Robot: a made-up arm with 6 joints. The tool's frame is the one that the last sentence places. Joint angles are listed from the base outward.
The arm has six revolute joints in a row. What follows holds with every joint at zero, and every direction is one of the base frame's. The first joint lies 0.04 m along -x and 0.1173 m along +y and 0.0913 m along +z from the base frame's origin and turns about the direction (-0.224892, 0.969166, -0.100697), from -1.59 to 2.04 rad. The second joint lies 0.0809 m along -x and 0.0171 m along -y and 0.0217 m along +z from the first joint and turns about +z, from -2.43 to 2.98 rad. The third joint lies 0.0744 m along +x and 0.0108 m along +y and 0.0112 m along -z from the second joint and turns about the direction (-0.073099, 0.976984, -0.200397), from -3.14 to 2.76 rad. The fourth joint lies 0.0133 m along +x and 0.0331 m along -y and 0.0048 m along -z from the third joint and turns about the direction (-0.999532, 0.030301, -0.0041), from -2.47 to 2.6 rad. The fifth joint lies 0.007 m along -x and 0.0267 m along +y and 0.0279 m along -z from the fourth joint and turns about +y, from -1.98 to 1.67 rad. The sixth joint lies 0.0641 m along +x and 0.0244 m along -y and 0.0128 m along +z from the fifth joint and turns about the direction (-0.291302, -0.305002, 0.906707), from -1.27 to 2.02 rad. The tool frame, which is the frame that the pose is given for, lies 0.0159 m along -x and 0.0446 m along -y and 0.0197 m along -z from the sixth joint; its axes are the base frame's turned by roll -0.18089, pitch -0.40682 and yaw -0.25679 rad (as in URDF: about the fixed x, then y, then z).
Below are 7 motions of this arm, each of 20 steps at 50 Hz.
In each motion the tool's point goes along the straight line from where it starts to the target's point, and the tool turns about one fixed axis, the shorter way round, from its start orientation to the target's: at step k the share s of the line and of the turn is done. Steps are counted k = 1, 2, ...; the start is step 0. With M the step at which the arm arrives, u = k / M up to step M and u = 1 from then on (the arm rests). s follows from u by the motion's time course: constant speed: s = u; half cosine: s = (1 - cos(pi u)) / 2; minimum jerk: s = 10 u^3 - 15 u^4 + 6 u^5.
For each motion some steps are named. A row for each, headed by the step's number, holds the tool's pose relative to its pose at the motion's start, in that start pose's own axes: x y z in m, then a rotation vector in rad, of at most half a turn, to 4 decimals.
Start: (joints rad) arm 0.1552 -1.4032 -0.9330 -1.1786 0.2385 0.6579
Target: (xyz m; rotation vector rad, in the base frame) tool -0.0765 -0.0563 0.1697 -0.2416 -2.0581 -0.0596
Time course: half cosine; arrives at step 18
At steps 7, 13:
7: 0.0079 0.0035 0.0047 0.0673 -0.1825 0.0478
13: 0.0197 0.0087 0.0118 0.1681 -0.4557 0.1193

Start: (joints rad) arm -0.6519 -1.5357 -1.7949 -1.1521 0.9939 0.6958
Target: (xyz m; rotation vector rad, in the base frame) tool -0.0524 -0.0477 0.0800 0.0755 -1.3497 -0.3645
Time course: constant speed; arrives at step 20
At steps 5, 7, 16, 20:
5: -0.0135 0.0042 -0.0007 0.0237 0.1285 -0.1708
7: -0.0188 0.0058 -0.0010 0.0332 0.1799 -0.2392
16: -0.0431 0.0133 -0.0023 0.0760 0.4113 -0.5467
20: -0.0538 0.0167 -0.0028 0.0950 0.5141 -0.6834

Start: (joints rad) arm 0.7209 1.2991 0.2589 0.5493 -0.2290 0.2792
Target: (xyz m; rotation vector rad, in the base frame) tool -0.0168 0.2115 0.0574 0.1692 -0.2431 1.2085
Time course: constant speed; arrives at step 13
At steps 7, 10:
7: 0.0029 -0.0004 -0.0002 0.0515 -0.0691 -0.1061
10: 0.0041 -0.0005 -0.0003 0.0736 -0.0987 -0.1516

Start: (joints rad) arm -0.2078 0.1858 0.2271 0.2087 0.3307 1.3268
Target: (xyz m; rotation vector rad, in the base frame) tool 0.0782 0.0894 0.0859 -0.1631 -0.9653 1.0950
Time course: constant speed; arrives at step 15
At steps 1, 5, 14, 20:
1: 0.0018 -0.0011 0.0015 -0.0123 -0.0263 -0.0063
5: 0.0090 -0.0055 0.0073 -0.0617 -0.1314 -0.0317
14: 0.0253 -0.0153 0.0203 -0.1727 -0.3679 -0.0889
20: 0.0271 -0.0164 0.0218 -0.1850 -0.3942 -0.0952

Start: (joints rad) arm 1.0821 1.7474 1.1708 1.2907 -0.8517 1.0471
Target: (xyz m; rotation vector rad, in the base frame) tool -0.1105 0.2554 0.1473 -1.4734 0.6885 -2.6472
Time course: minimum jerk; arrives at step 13
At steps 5, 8, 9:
5: 0.0005 -0.0024 0.0041 -0.0454 -0.0307 -0.0276
8: 0.0012 -0.0059 0.0101 -0.1105 -0.0747 -0.0673
9: 0.0014 -0.0069 0.0117 -0.1289 -0.0871 -0.0785

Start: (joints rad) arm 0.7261 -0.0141 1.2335 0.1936 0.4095 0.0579
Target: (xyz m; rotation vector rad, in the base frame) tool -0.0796 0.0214 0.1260 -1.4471 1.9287 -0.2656
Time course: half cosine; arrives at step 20
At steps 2, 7, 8, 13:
2: -0.0004 -0.0004 0.0003 -0.0055 0.0054 -0.0123
7: -0.0045 -0.0042 0.0033 -0.0616 0.0598 -0.1372
8: -0.0057 -0.0054 0.0042 -0.0780 0.0756 -0.1737
13: -0.0120 -0.0113 0.0089 -0.1641 0.1592 -0.3655

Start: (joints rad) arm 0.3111 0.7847 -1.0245 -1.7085 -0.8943 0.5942
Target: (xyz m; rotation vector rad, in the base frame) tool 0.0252 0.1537 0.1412 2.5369 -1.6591 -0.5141
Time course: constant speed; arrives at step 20
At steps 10, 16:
10: 0.0123 0.0251 -0.0032 0.3675 -0.2175 0.1311
16: 0.0196 0.0401 -0.0051 0.5880 -0.3481 0.2098

